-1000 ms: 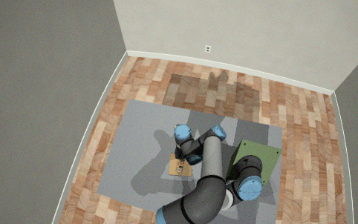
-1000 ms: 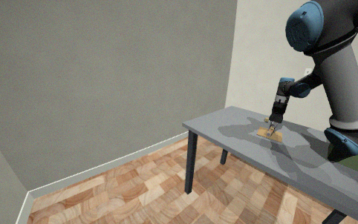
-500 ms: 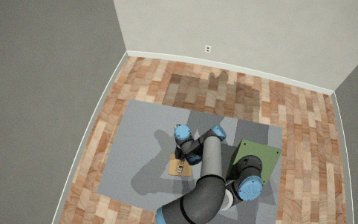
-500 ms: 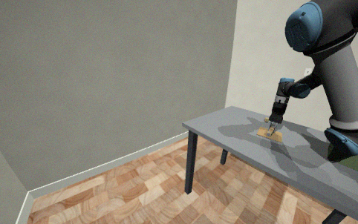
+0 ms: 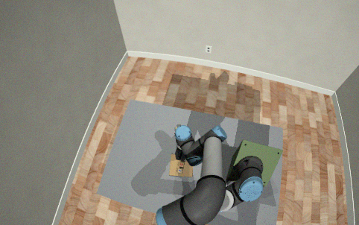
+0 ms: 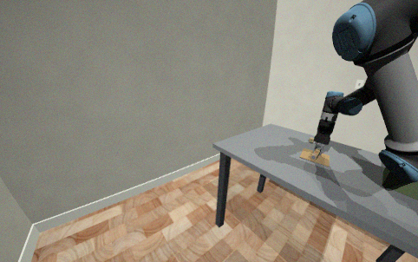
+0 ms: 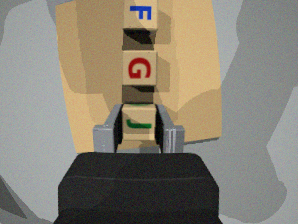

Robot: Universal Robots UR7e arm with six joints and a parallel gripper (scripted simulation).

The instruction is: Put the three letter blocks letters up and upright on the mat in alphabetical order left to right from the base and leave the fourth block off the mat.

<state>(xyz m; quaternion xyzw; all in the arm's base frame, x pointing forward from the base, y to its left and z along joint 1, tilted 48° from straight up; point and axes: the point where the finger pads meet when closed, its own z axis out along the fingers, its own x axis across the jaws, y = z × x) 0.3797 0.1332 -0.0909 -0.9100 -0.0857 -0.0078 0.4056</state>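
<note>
Now: the block 10 mm below my hand. From my hand the other things lie so: mat 10 mm behind, 40 mm to the left, 20 mm below.
</note>
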